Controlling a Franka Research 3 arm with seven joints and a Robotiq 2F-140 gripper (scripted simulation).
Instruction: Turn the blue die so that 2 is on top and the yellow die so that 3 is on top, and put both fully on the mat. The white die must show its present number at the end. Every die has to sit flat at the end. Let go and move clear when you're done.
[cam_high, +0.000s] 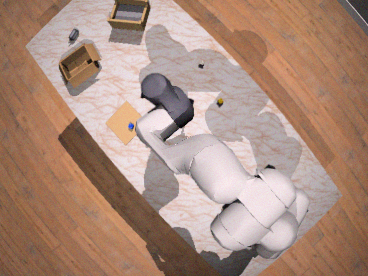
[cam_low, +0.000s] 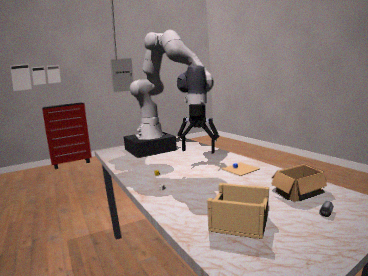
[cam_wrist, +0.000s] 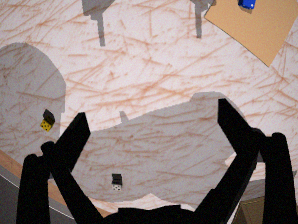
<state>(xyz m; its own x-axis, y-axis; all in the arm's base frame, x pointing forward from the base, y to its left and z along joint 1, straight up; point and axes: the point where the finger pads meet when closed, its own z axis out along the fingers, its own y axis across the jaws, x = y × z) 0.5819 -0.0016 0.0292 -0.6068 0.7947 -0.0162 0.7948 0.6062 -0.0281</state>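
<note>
Now: hand 170 mm to the left of the yellow die, 140 mm past it and 120 mm above it. From my hand the other things lie so: white die: 230 mm to the right, 120 mm below, 50 mm ahead; blue die: 190 mm to the left, 110 mm below, 50 mm ahead; tan mat: 200 mm to the left, 120 mm below, 80 mm ahead.
</note>
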